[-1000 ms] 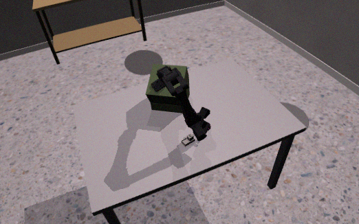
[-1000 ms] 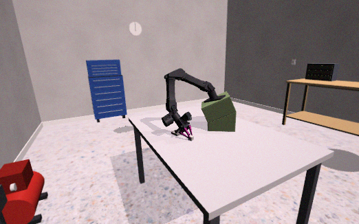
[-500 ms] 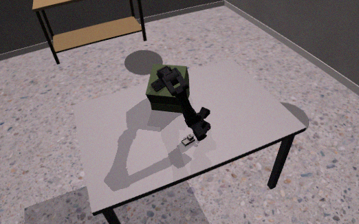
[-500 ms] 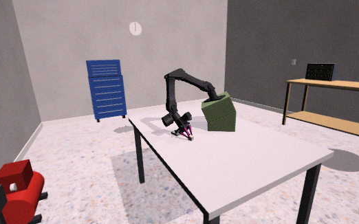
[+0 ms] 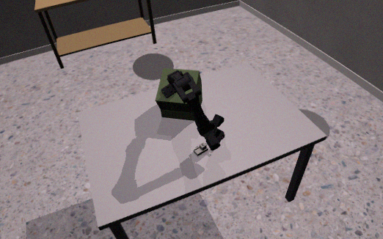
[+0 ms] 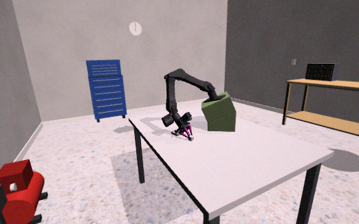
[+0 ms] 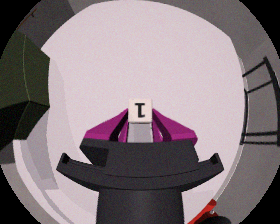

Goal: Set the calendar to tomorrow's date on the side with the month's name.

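My gripper is now 10 mm to the right of the white cube and 10 mm above it. The rest, counted from my hand: calendar tray (10 mm ahead, 150 mm to the right, 20 mm below).
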